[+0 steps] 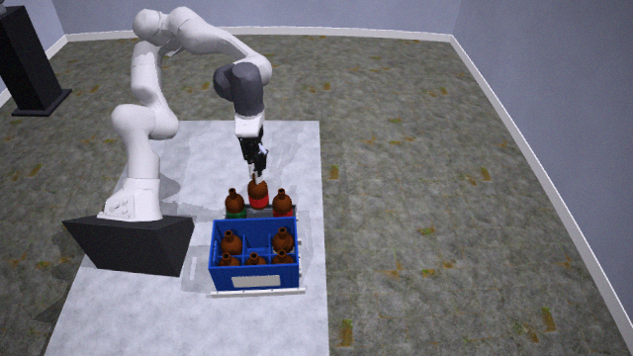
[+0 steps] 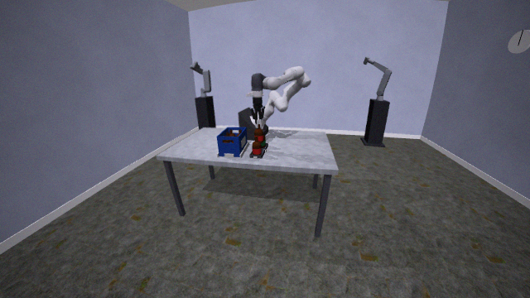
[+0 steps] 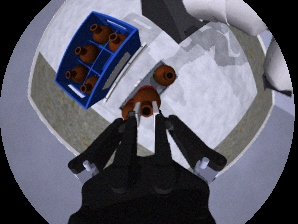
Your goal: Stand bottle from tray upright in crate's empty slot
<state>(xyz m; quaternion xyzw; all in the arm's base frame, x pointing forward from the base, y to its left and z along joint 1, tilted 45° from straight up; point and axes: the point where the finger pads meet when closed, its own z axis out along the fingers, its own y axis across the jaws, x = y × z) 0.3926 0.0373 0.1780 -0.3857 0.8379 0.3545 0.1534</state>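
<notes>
The bottle lies 90 mm below my hand. From my hand the other things lie so: dark tray: 240 mm below; then crate: 230 mm to the right, 170 mm below, 20 mm ahead.
</notes>
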